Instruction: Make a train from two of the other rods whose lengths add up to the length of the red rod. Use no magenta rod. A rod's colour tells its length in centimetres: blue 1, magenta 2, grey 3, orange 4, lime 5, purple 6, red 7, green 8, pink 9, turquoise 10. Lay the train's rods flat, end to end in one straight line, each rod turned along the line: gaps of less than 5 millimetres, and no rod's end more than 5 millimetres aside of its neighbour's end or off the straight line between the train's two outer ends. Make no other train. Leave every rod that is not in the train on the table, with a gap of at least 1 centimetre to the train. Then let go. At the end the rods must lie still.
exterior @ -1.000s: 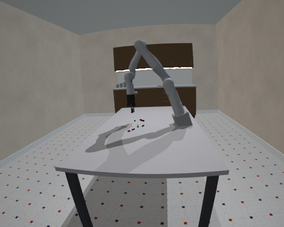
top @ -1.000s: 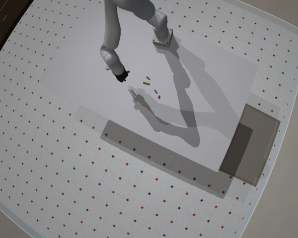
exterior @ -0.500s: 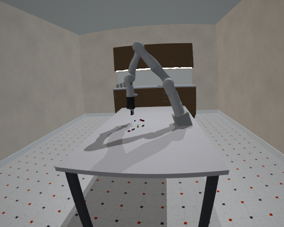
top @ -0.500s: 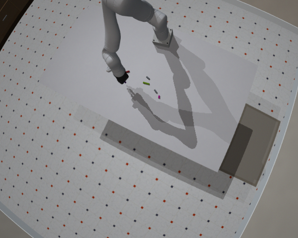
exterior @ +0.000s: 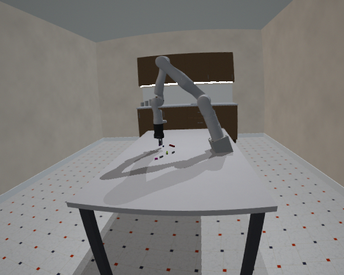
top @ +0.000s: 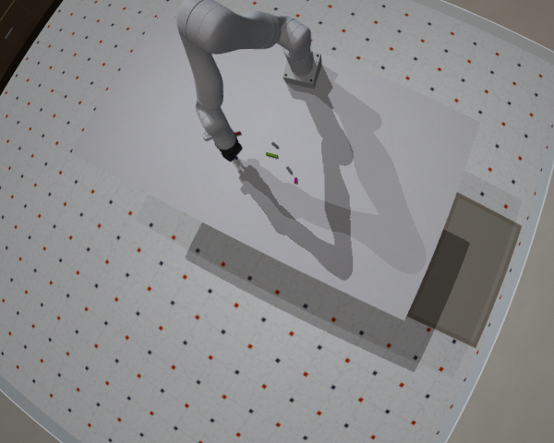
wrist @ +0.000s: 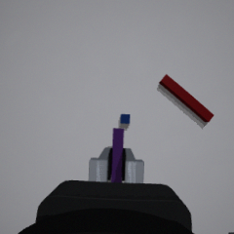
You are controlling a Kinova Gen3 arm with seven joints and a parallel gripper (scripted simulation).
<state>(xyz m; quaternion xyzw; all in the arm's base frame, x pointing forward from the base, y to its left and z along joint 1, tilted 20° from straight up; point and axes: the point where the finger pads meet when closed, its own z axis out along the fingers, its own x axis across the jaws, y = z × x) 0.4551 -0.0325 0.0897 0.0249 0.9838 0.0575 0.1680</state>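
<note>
My hand is 40 mm to the left of the blue rod, 40 mm above it and 10 mm past it. From my hand the other things lie so: purple rod (10 mm below); lime rod (130 mm to the left, 100 mm behind, 40 mm below); red rod (80 mm behind, 60 mm to the right, 40 mm below).
</note>
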